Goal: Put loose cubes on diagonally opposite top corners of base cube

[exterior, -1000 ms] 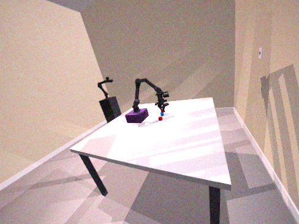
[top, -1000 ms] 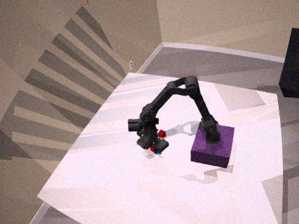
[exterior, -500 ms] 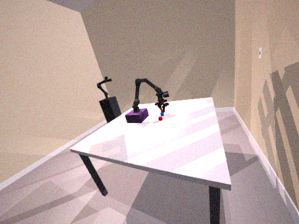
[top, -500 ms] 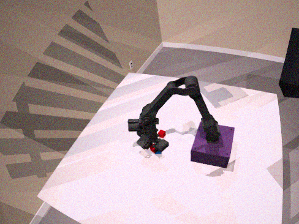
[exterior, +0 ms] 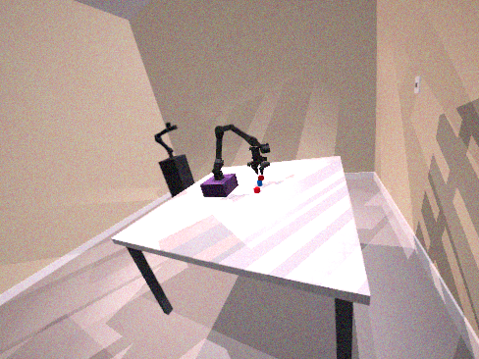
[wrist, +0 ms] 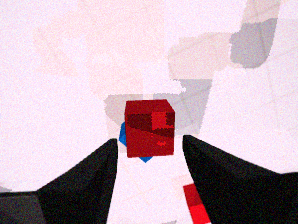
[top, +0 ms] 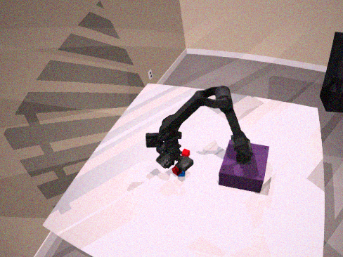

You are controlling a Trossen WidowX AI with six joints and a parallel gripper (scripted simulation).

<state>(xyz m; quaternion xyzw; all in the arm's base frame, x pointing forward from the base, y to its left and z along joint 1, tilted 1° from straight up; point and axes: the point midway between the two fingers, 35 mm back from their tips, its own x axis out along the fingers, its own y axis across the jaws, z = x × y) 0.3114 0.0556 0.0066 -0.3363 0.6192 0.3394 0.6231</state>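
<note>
Right now my gripper tip is 1 cm past the red cube, 14 cm to the left of it and 6 cm above it. From my gripper tip the other things lie so: blue cube (1 cm behind, 2 cm to the right, 6 cm below).
</note>
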